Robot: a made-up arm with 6 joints.
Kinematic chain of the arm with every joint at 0, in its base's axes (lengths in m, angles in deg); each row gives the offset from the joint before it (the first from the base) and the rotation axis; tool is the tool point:
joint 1: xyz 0 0 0.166 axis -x
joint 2: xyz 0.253 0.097 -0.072 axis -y
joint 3: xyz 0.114 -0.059 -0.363 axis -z
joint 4: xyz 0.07 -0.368 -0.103 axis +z
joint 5: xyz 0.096 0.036 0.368 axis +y
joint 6: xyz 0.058 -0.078 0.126 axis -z
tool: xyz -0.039 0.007 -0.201
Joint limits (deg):
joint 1: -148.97..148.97
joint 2: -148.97..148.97
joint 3: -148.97..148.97
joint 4: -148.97..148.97
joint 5: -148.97..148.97
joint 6: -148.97..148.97
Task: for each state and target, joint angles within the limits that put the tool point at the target. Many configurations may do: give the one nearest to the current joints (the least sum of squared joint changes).
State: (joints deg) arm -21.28 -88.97 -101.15 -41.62 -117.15 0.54
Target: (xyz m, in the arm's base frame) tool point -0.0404 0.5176 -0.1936
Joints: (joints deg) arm -26.27 -116.61 -101.95 -38.96 -116.36 1.34
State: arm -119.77 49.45 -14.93 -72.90 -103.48 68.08
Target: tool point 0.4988 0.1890 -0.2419
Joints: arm -130.15 40.82 -10.26 -72.09 -118.66 71.06
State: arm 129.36 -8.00 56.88 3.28 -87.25 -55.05
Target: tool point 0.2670 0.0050 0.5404
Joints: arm 113.34 -2.97 52.31 39.56 -89.72 -49.75
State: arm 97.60 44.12 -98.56 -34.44 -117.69 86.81
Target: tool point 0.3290 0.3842 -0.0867
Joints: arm 93.82 80.66 -92.69 -0.89 -135.71 91.15
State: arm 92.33 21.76 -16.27 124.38 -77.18 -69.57
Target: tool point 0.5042 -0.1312 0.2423
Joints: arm 81.47 9.10 -25.06 116.37 -72.04 -68.79
